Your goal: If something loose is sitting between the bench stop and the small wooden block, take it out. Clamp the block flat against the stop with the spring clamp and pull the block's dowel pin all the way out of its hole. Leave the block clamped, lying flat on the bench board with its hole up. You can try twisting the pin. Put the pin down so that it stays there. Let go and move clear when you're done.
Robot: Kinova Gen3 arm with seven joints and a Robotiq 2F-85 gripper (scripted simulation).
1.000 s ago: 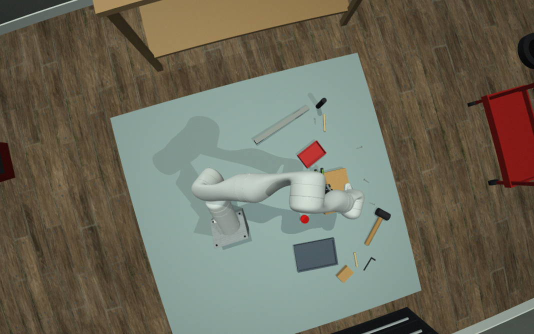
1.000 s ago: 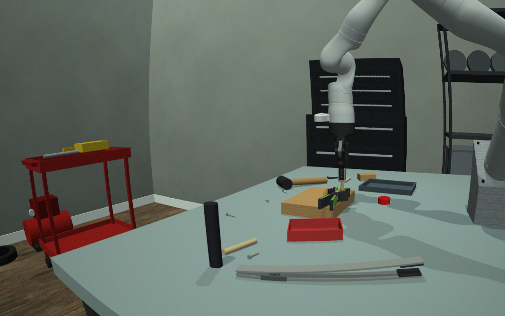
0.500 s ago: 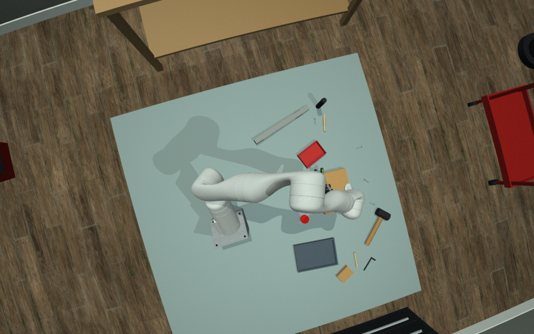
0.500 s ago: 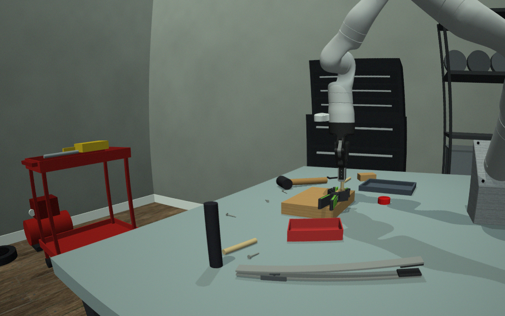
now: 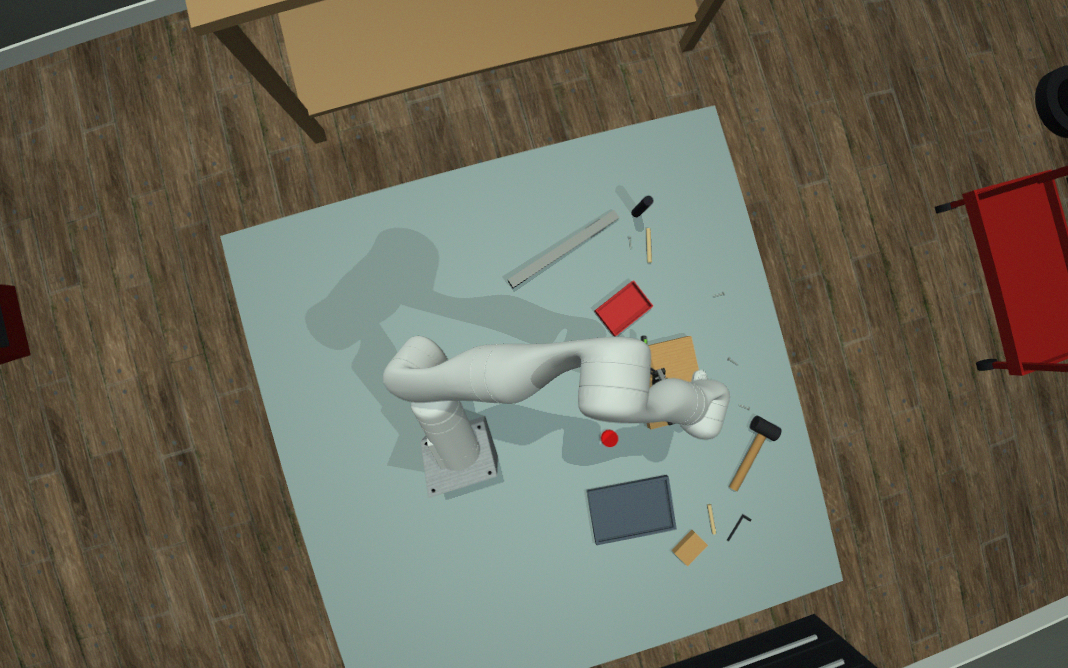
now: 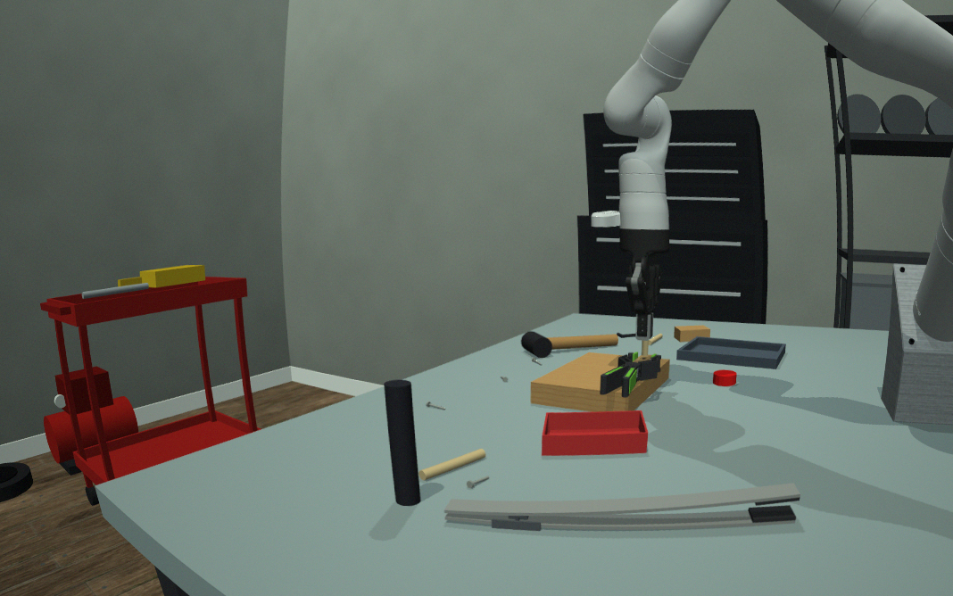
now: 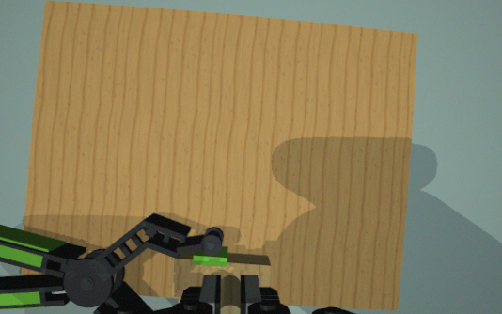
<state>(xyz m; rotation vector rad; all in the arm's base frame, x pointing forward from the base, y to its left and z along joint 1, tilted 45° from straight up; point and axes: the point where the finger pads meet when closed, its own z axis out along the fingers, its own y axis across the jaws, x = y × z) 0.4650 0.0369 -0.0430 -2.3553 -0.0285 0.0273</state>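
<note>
The small wooden block lies 60 mm below my hand. Round my hand: dowel pin (20 mm below); red puck (120 mm behind, 90 mm to the right, 90 mm below); wooden bench board (80 mm below, 50 mm ahead, 10 mm to the left).
</note>
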